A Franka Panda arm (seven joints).
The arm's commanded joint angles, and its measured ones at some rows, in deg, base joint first. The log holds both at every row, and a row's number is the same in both.
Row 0, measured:
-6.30, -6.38, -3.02, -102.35, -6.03, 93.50, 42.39
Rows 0 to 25, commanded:
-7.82, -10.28, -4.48, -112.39, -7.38, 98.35, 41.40
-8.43, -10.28, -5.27, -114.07, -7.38, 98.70, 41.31
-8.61, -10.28, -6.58, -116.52, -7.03, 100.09, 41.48
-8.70, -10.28, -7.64, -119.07, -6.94, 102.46, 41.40
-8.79, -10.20, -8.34, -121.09, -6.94, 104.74, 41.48
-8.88, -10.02, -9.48, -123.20, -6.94, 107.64, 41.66
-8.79, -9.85, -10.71, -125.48, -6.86, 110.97, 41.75
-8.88, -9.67, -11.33, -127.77, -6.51, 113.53, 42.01
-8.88, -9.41, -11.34, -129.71, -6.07, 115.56, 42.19
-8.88, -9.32, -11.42, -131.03, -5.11, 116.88, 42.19
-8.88, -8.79, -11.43, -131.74, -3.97, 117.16, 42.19
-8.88, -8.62, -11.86, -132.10, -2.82, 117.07, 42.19
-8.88, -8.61, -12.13, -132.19, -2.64, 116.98, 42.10
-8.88, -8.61, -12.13, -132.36, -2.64, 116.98, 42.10
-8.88, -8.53, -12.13, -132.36, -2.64, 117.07, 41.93
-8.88, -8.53, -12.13, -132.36, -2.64, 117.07, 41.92
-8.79, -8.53, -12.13, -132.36, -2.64, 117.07, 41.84
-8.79, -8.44, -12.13, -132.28, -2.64, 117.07, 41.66
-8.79, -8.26, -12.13, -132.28, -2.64, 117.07, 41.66
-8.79, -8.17, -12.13, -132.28, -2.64, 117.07, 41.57
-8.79, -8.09, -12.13, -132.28, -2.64, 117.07, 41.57
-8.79, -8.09, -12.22, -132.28, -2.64, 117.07, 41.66
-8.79, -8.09, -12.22, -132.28, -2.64, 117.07, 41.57
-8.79, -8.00, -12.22, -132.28, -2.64, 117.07, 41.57
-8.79, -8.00, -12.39, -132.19, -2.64, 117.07, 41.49
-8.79, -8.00, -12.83, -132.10, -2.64, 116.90, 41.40
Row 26, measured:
-8.79, -8.09, -12.32, -131.69, -3.55, 116.30, 42.35
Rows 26 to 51, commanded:
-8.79, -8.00, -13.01, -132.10, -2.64, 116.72, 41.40
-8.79, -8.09, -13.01, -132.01, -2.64, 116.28, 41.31
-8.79, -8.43, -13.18, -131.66, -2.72, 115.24, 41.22
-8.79, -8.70, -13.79, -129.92, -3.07, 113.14, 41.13
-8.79, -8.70, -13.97, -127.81, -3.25, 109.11, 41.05
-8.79, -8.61, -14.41, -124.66, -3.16, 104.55, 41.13
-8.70, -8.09, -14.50, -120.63, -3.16, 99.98, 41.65
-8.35, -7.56, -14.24, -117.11, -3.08, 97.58, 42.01
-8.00, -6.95, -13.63, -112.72, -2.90, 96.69, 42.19
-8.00, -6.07, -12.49, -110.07, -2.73, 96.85, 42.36
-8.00, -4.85, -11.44, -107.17, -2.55, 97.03, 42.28
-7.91, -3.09, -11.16, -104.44, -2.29, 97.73, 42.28
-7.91, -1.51, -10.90, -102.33, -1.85, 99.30, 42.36
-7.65, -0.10, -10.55, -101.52, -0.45, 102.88, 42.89
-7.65, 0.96, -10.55, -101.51, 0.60, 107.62, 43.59
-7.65, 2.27, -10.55, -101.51, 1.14, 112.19, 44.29
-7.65, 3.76, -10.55, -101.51, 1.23, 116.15, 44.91
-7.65, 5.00, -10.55, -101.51, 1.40, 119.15, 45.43
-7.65, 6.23, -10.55, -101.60, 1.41, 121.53, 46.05
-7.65, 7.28, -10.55, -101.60, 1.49, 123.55, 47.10
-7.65, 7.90, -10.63, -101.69, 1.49, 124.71, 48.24
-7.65, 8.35, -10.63, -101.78, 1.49, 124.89, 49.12
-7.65, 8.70, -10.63, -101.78, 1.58, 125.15, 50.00
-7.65, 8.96, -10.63, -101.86, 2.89, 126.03, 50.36
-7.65, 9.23, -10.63, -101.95, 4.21, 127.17, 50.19
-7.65, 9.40, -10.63, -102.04, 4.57, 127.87, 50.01
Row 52, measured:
-7.37, 8.75, -10.82, -102.99, 2.16, 125.92, 49.42
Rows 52 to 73, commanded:
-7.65, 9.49, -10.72, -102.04, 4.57, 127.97, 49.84
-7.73, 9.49, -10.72, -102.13, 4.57, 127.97, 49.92
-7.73, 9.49, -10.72, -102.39, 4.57, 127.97, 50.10
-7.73, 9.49, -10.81, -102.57, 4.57, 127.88, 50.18
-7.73, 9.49, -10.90, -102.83, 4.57, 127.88, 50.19
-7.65, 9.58, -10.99, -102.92, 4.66, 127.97, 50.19
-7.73, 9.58, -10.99, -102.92, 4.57, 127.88, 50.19
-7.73, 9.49, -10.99, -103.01, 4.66, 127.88, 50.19
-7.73, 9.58, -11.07, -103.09, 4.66, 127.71, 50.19
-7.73, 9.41, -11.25, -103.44, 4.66, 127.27, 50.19
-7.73, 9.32, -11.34, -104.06, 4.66, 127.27, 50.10
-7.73, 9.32, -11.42, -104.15, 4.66, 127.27, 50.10
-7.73, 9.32, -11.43, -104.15, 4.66, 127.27, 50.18
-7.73, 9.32, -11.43, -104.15, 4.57, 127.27, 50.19
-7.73, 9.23, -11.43, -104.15, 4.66, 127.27, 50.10
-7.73, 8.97, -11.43, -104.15, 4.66, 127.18, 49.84
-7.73, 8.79, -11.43, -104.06, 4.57, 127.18, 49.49
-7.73, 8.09, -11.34, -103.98, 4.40, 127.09, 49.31
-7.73, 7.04, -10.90, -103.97, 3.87, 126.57, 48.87
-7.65, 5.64, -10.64, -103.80, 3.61, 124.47, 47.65
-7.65, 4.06, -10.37, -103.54, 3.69, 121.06, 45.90
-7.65, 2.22, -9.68, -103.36, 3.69, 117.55, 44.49
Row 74, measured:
-7.53, 7.63, -11.20, -103.46, 3.71, 125.42, 48.00
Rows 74 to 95, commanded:
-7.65, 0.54, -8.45, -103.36, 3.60, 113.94, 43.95
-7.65, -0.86, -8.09, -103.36, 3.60, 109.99, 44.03
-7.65, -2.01, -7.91, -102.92, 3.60, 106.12, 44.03
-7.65, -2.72, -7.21, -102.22, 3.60, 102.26, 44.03
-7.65, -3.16, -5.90, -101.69, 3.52, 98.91, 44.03
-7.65, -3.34, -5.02, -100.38, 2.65, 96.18, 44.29
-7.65, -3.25, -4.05, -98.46, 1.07, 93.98, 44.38
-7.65, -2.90, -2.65, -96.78, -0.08, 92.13, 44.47
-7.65, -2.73, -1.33, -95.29, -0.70, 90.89, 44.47
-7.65, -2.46, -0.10, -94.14, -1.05, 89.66, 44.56
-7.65, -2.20, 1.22, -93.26, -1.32, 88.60, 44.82
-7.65, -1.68, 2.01, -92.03, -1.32, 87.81, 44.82
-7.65, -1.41, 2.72, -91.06, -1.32, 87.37, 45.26
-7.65, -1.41, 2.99, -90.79, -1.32, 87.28, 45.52
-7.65, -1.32, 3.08, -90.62, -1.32, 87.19, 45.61
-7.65, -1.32, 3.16, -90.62, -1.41, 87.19, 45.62
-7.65, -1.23, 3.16, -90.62, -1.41, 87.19, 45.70
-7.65, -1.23, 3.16, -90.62, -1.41, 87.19, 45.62
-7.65, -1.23, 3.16, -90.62, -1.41, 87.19, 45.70
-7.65, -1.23, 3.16, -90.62, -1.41, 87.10, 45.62
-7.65, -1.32, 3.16, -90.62, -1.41, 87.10, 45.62
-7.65, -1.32, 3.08, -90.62, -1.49, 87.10, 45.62
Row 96, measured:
-7.29, -1.99, 2.57, -92.37, -0.47, 88.98, 44.99
